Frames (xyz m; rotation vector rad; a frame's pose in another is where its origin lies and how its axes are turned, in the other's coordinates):
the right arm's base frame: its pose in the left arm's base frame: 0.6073 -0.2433 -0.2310 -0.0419 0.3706 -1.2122
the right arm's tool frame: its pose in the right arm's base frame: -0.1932 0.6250 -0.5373 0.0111 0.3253 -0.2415
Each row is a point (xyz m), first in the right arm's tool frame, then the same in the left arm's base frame.
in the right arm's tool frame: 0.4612 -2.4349 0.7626
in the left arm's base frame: -1.0991 -0.8386 0.3256
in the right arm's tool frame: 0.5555 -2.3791 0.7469
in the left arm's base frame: -1.0548 -0.9064 0.2501
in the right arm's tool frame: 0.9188 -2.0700 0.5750
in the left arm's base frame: -0.8330 -1.1034 -0.1611
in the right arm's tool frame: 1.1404 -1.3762 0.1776
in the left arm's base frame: -0.3197 -1.0200 -0.8076
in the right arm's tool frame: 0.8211 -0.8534 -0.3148
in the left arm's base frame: 0.0182 -0.4418 -1.2190
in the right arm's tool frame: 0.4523 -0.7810 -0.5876
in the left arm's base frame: 0.0070 0.0174 -1.2876
